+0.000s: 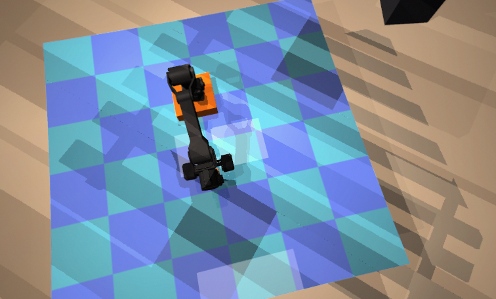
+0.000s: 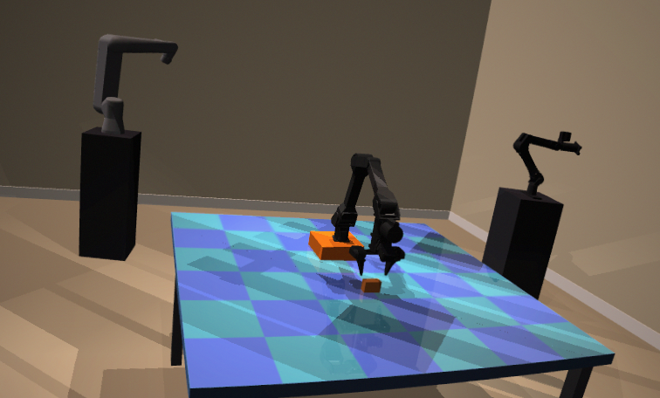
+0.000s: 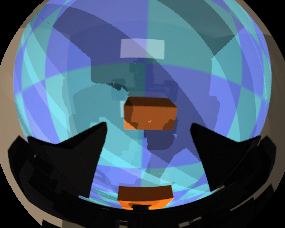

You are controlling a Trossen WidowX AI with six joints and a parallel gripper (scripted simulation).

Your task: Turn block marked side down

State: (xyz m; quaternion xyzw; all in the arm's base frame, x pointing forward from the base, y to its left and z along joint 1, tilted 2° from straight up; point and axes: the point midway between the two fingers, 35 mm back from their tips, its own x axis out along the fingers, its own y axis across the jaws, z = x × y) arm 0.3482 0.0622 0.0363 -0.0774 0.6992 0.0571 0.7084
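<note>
The block lies 40 mm below my gripper tip and 10 mm behind it.
</note>
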